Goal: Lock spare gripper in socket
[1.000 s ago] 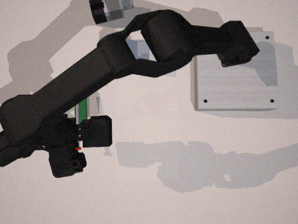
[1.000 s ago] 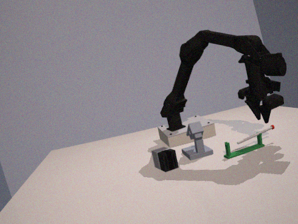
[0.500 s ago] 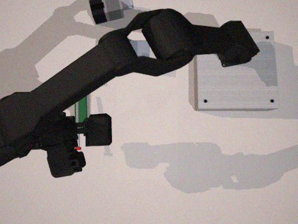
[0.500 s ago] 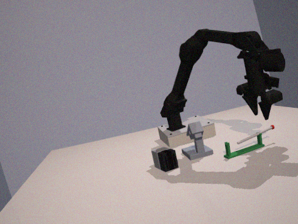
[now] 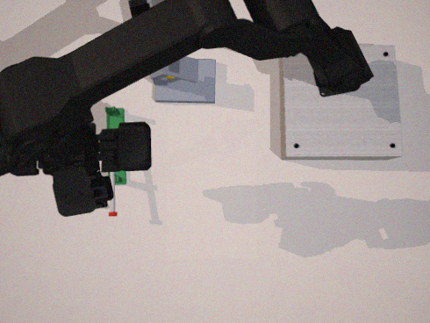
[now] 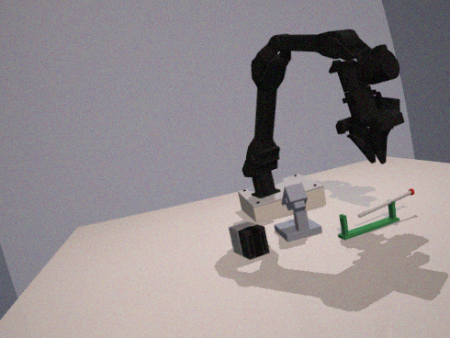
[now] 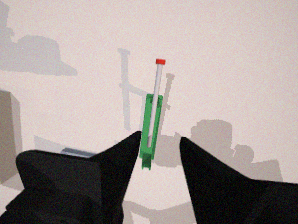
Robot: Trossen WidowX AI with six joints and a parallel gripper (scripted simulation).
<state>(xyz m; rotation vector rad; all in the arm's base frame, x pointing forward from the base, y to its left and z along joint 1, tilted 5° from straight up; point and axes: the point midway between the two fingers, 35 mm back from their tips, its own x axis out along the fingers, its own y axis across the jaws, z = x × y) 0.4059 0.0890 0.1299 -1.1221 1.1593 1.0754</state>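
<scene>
Right now the green cradle is 10 mm behind my gripper tip, 40 mm to the right of it and 110 mm below it. From my gripper tip the other things lie so: grey mount 140 mm behind, 140 mm to the right, 80 mm below; then spare gripper 140 mm behind, 270 mm to the right, 100 mm below.
</scene>
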